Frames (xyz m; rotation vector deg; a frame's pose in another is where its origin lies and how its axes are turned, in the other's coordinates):
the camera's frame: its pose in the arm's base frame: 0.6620 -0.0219 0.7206 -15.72 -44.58 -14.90
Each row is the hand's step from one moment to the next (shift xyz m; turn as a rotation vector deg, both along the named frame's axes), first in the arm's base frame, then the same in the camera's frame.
Working: the arm's base frame: its pose in the camera's frame: -0.9731 -0.0919 -0.0519 15.72 44.58 14.90

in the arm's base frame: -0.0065 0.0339 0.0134 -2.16 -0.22 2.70
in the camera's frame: 0.0008 0.0275 0.0248 0.49 -1.31 3.17
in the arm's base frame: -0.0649 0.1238 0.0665 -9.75 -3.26 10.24
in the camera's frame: -0.0126 0.0844 0.1291 1.10 -7.75 12.22
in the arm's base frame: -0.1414 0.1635 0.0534 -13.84 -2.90 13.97
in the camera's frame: -0.0794 0.0982 0.1834 0.94 -9.30 17.54
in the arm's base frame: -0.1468 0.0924 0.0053 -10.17 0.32 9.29
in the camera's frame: -0.1085 0.0371 0.1303 -0.33 -4.41 13.05
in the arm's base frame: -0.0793 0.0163 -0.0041 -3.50 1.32 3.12
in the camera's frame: -0.0593 -0.0103 0.0543 -0.32 -0.38 4.85
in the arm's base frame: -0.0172 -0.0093 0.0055 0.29 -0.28 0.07
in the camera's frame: -0.0066 -0.0151 0.0118 0.28 -0.18 -0.24
